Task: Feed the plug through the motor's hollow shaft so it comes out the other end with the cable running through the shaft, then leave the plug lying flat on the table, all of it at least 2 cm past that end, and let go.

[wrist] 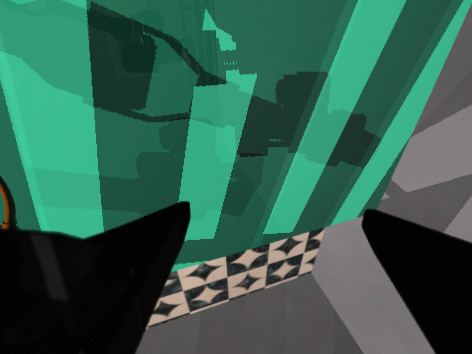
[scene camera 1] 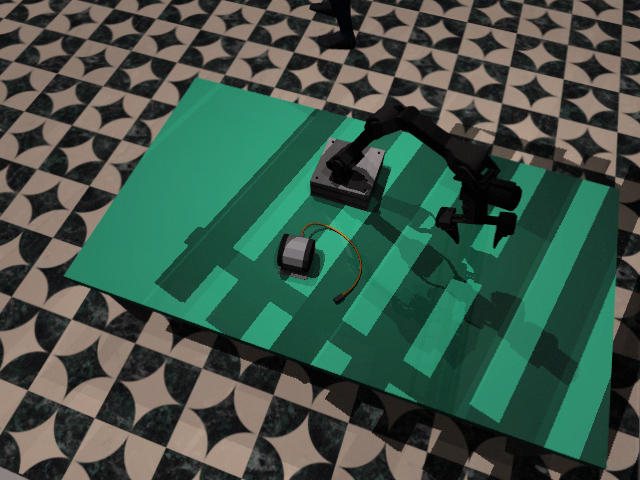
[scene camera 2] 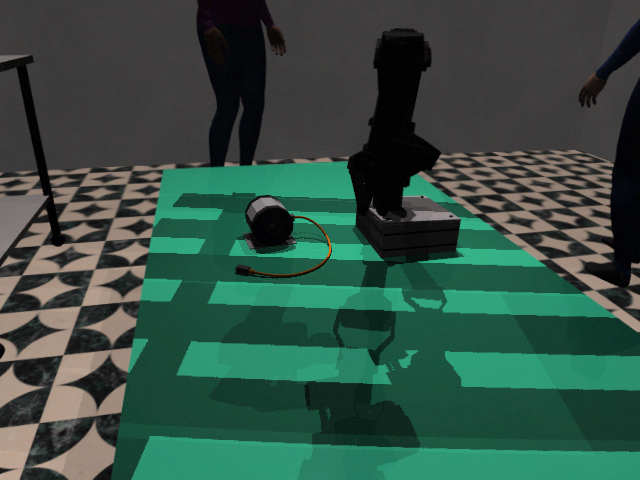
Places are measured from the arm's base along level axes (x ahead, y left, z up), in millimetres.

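Pixels of known places: gripper, fingertip midpoint: (wrist: 275, 213) (scene camera 1: 475, 245) (scene camera 2: 371, 215); arm's base, link origin: (scene camera 1: 341, 175).
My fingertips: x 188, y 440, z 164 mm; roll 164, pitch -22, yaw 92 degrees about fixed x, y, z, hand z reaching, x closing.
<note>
For each thing: its middle in the pictures, then the offset to it from my fingertips. Level surfaces: height alone.
- motor, body centre: (scene camera 2: 269, 220) (scene camera 1: 296, 251) 198 mm down, 109 mm ahead, 472 mm right
- green table, surface height: 249 mm down
- small dark plug, body centre: (scene camera 2: 243, 269) (scene camera 1: 338, 298) 242 mm down, 185 mm ahead, 303 mm right
The motor (scene camera 1: 297, 251) (scene camera 2: 262, 212), a grey drum with black ends, stands on a small base plate on the green table (scene camera 1: 155, 180) (scene camera 2: 516, 372). One dark end faces scene camera 2; its shaft opening is too dark to make out clearly. An orange cable (scene camera 1: 360, 263) (scene camera 2: 329, 248) (wrist: 6, 205) leaves the motor's side and curves around outside it. The small dark plug (scene camera 1: 338, 299) (scene camera 2: 242, 269) at its end lies on the table, apart from the motor. My gripper (scene camera 1: 476, 243) (wrist: 275, 213) is open and empty, raised above the table, well to the right of the plug in scene camera 1.
The arm's grey base block (scene camera 1: 338, 197) (scene camera 2: 419, 237) stands on the table, behind the motor and cable in scene camera 1. A shelf or side table (scene camera 2: 36, 129) stands beyond the table's left edge in scene camera 2. Broad shadows cross the table. People stand on the tiled floor around it.
</note>
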